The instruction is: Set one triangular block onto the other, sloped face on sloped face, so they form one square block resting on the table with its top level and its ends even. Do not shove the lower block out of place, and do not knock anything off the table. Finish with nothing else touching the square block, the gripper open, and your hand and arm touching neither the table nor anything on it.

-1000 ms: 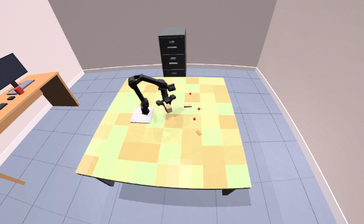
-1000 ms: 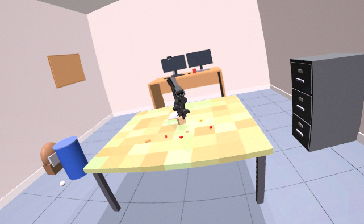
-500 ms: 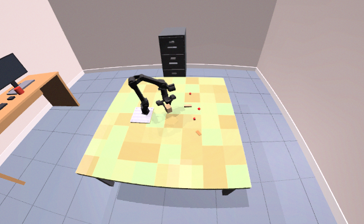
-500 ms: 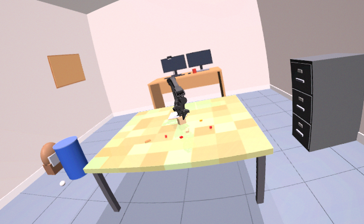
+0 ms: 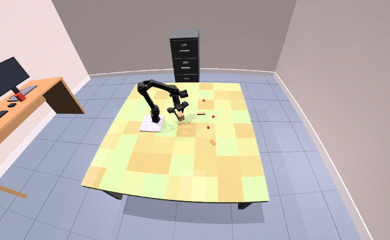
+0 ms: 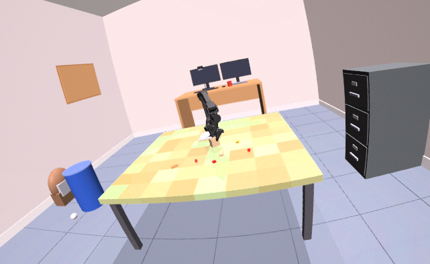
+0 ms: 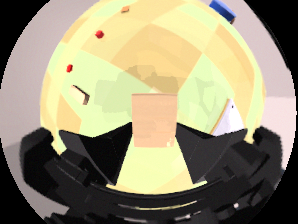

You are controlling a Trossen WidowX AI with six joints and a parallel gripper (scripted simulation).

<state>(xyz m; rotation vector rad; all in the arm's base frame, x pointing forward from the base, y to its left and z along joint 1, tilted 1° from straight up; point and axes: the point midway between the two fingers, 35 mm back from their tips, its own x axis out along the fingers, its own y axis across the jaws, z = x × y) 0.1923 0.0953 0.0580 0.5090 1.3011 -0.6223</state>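
Now: gripper tip 10 mm past the triangular block and 10 mm below it. From my gripper tip the other things lie so: small tan block: 170 mm ahead, 100 mm to the left, 30 mm below.
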